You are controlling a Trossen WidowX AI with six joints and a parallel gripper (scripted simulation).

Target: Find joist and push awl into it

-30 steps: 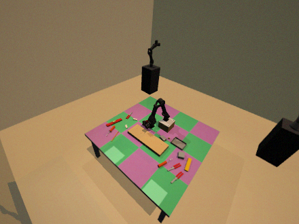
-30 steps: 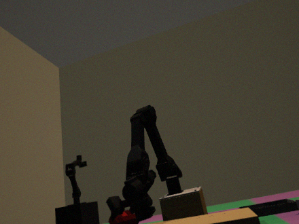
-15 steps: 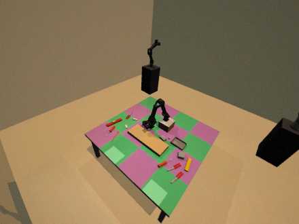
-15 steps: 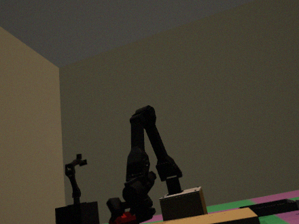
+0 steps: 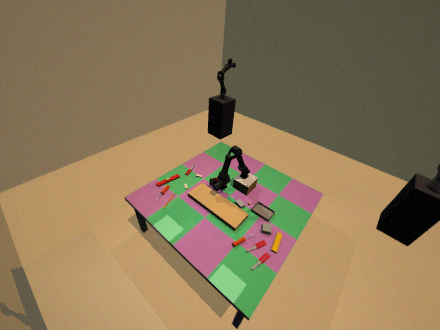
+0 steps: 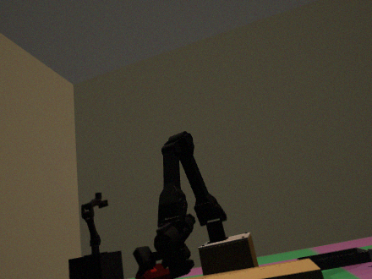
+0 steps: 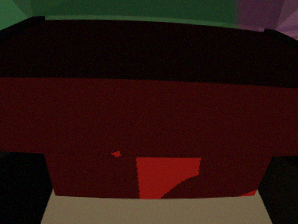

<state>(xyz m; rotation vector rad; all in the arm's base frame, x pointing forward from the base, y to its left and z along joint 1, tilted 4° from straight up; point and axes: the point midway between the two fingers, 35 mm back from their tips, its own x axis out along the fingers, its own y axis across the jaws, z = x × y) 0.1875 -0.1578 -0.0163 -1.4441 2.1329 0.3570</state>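
The stud finder lies 1 cm ahead of my gripper tip and 1 cm to the right of it. From my gripper tip the other things lie so: orange pencil: 45 cm ahead, 12 cm to the right, 5 cm below; then awl: 3 cm ahead, 4 cm to the right, 5 cm below; then grey tray: 4 cm behind, 51 cm to the left, 4 cm below.
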